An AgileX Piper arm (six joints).
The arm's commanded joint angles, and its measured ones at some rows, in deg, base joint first. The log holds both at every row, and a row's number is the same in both.
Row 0, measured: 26.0 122.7 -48.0 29.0 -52.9 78.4
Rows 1 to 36, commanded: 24.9 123.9 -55.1 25.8 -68.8 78.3; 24.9 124.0 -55.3 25.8 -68.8 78.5; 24.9 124.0 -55.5 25.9 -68.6 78.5; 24.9 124.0 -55.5 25.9 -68.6 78.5; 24.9 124.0 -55.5 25.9 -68.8 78.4; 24.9 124.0 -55.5 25.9 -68.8 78.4; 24.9 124.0 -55.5 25.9 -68.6 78.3; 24.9 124.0 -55.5 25.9 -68.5 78.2; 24.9 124.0 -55.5 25.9 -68.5 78.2; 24.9 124.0 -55.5 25.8 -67.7 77.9; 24.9 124.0 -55.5 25.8 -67.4 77.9; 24.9 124.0 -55.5 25.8 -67.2 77.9; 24.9 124.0 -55.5 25.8 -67.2 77.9; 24.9 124.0 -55.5 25.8 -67.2 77.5; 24.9 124.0 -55.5 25.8 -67.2 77.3; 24.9 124.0 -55.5 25.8 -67.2 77.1; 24.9 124.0 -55.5 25.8 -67.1 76.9; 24.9 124.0 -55.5 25.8 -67.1 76.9; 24.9 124.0 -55.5 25.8 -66.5 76.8; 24.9 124.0 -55.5 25.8 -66.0 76.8; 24.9 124.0 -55.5 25.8 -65.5 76.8; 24.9 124.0 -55.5 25.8 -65.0 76.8; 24.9 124.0 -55.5 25.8 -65.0 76.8; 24.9 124.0 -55.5 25.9 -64.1 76.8; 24.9 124.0 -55.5 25.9 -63.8 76.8; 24.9 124.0 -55.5 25.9 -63.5 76.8; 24.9 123.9 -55.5 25.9 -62.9 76.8; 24.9 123.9 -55.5 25.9 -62.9 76.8; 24.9 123.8 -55.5 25.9 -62.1 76.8; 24.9 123.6 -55.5 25.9 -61.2 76.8; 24.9 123.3 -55.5 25.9 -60.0 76.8; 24.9 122.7 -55.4 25.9 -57.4 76.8; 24.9 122.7 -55.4 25.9 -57.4 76.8; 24.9 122.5 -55.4 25.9 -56.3 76.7; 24.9 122.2 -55.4 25.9 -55.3 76.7; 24.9 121.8 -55.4 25.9 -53.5 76.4
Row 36, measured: 26.2 122.6 -50.1 31.4 -47.0 77.8
